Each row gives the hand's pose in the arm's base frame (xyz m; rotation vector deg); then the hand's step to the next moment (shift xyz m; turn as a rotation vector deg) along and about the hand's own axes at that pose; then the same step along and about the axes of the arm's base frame.
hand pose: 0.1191 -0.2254 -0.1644 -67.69 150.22 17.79
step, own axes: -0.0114 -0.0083 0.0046 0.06 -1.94 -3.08
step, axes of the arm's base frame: 0.0142 0.0040 -0.0016 1.00 -2.20 2.72
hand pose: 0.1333 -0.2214 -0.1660 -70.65 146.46 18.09
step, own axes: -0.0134 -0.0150 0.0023 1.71 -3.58 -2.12
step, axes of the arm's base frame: 0.0202 0.0013 0.0014 1.47 -4.10 1.13
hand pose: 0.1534 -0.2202 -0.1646 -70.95 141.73 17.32
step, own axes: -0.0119 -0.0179 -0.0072 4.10 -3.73 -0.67
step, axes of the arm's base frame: 0.0194 -0.0044 0.0109 0.59 -5.43 -1.17
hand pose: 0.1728 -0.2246 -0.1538 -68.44 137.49 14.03
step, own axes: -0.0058 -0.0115 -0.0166 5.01 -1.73 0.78
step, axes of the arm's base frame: 0.0070 -0.0086 0.0178 -1.02 -4.35 -2.95
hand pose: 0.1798 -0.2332 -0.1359 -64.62 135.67 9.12
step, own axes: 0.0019 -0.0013 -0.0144 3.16 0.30 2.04
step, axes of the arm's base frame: -0.0057 -0.0067 0.0116 -1.08 -1.36 -3.35
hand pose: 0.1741 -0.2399 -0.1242 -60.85 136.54 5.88
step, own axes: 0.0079 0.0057 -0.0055 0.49 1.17 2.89
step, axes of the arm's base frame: -0.0108 -0.0029 0.0001 0.14 1.26 -2.89
